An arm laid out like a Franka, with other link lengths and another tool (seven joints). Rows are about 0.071 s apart.
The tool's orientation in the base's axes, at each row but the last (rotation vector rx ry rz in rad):
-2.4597, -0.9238, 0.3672
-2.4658, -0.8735, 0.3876
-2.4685, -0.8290, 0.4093
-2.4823, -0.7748, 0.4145
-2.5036, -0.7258, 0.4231
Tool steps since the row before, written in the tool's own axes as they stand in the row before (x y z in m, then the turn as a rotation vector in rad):
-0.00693, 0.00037, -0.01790, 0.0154, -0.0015, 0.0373
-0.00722, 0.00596, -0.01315, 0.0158, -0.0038, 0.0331
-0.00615, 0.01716, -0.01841, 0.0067, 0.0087, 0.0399
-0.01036, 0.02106, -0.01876, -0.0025, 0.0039, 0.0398
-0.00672, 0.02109, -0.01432, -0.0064, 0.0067, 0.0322
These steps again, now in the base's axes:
0.00235, -0.01107, 0.01551, -0.0046, 0.0242, -0.0320
0.00303, -0.01335, 0.00855, -0.0037, 0.0245, -0.0273
0.01128, -0.02235, 0.00666, -0.0077, 0.0127, -0.0387
0.00903, -0.02814, 0.00542, -0.0170, 0.0105, -0.0347
0.00922, -0.02465, 0.00156, -0.0159, 0.0034, -0.0293

